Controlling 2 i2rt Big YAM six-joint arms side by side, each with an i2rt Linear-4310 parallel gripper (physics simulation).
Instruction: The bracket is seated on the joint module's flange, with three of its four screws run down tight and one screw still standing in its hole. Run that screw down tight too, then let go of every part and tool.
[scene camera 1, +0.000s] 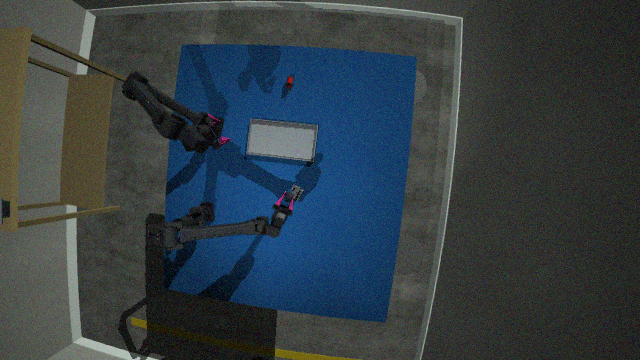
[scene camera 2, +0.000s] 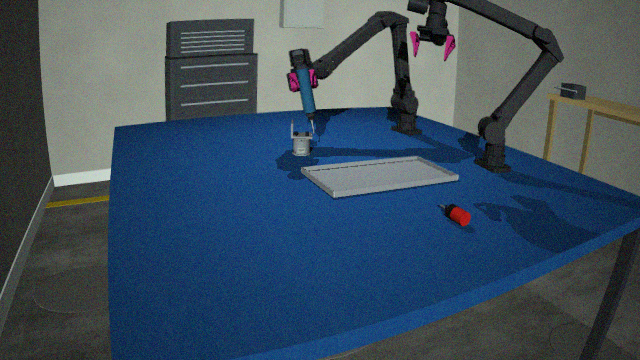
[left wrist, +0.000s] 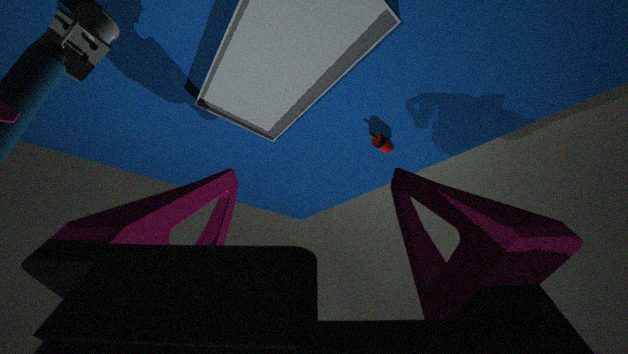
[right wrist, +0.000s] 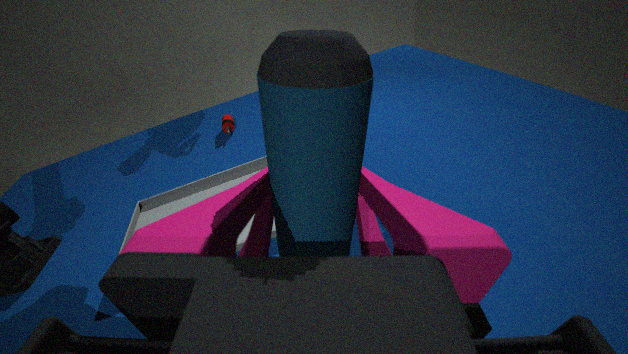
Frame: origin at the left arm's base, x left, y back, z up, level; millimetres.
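Seen in the pictures: left gripper, fingertip midpoint: (scene camera 1: 225, 131) (scene camera 2: 429, 58) (left wrist: 314, 177); right gripper, fingertip midpoint: (scene camera 1: 289, 192) (scene camera 2: 305, 84) (left wrist: 17, 122) (right wrist: 314, 176); left arm's base at its link origin: (scene camera 1: 216, 127) (scene camera 2: 492, 167) (right wrist: 29, 267); right arm's base at its link origin: (scene camera 1: 207, 211) (scene camera 2: 406, 131).
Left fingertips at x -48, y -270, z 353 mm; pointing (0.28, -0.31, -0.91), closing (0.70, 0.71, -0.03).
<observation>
Offsets run from my left fingertips to a thing's middle. Level surfaces: height alone.
The light grey bracket {dy -335, dx -232, dz -271 mm} (scene camera 1: 298, 191) (scene camera 2: 302, 135) (left wrist: 100, 52) sits on the round joint module {dy -335, dx -232, dz -321 mm} (scene camera 2: 301, 147) (left wrist: 107, 25), which stands upright on the table. Dark screw heads show on the bracket; how far each is down is too small to tell. My right gripper (scene camera 1: 288, 195) (scene camera 2: 303, 81) (right wrist: 314, 176) is shut on a blue screwdriver {dy -319, dx -230, dz -167 mm} (scene camera 2: 306, 93) (left wrist: 31, 99) (right wrist: 315, 130), held slightly tilted above the bracket. Its thin bit reaches down to the bracket's right side in scene camera 2; contact with a screw is unclear. My left gripper (scene camera 1: 220, 130) (scene camera 2: 431, 56) (left wrist: 314, 177) is open and empty, high above the table.
A shallow light grey tray {dy -171, dx +53, dz -345 mm} (scene camera 1: 282, 141) (scene camera 2: 380, 176) (left wrist: 295, 60) lies near the module. A red and black tool {dy -141, dx +386, dz -336 mm} (scene camera 1: 290, 81) (scene camera 2: 459, 215) (left wrist: 383, 144) (right wrist: 228, 123) lies beyond the tray on the blue table {dz -353 mm} (scene camera 1: 360, 200) (scene camera 2: 225, 260).
</observation>
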